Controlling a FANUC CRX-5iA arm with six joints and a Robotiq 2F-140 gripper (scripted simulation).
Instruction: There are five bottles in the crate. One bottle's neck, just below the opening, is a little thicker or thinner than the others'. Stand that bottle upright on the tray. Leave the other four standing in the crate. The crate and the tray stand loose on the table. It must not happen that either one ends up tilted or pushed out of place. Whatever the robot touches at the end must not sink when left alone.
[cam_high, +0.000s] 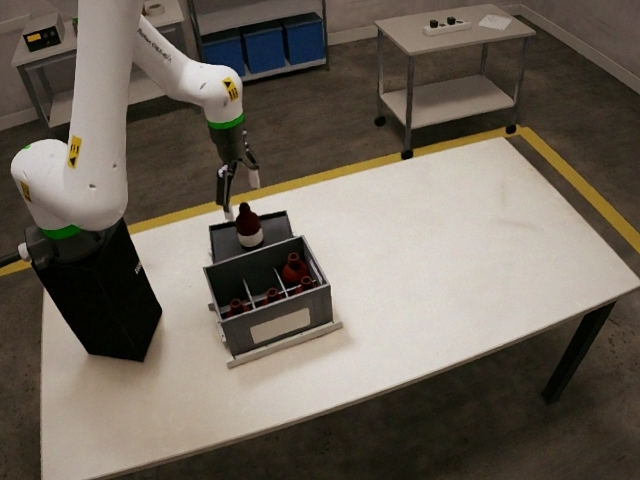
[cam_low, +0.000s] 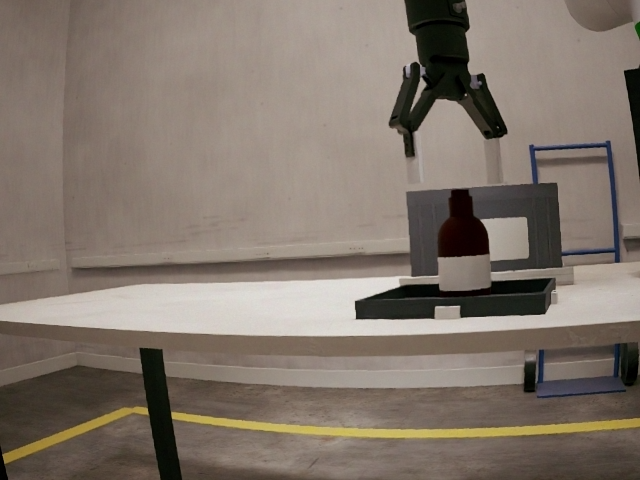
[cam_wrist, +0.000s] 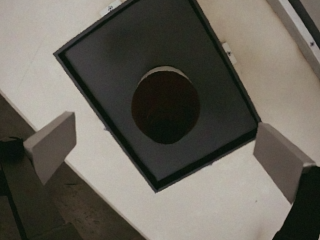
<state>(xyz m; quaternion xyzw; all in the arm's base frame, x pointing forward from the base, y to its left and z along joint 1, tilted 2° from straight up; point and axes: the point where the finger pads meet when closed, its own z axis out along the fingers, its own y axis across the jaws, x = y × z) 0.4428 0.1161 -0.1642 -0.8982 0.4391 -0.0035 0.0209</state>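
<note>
Right now the bottle is 9 cm below my hand. From my hand the other things lie so: crate 28 cm to the right, 9 cm below, 6 cm behind; dark tray 17 cm below.
</note>
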